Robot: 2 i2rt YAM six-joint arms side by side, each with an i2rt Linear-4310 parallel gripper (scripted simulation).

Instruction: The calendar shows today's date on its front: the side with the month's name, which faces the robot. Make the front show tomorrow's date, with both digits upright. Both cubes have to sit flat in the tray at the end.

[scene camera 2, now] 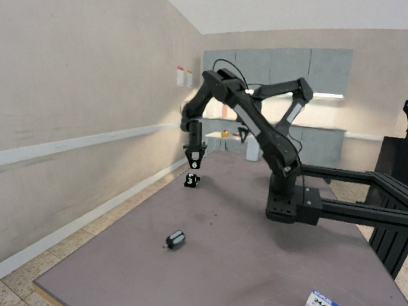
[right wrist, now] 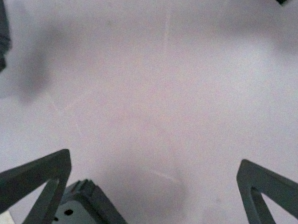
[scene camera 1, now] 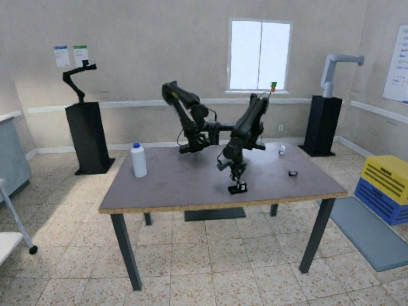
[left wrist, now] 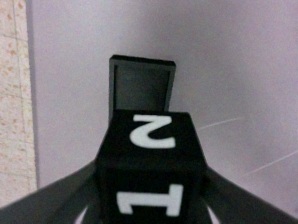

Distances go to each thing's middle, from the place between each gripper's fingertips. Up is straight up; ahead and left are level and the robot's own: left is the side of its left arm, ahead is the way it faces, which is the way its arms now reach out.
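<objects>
As for the black tray (left wrist: 135,83), my left hand is 10 mm short of it, 10 mm to the right of it and 80 mm above it. The black cube (left wrist: 147,159) is 10 mm to the right of that same left hand.
My right hand, for its part, is 230 mm short of the black cube, 110 mm to the right of it and 120 mm above it. From my right hand I find the black tray 240 mm ahead, 120 mm to the left and 200 mm below.
</objects>
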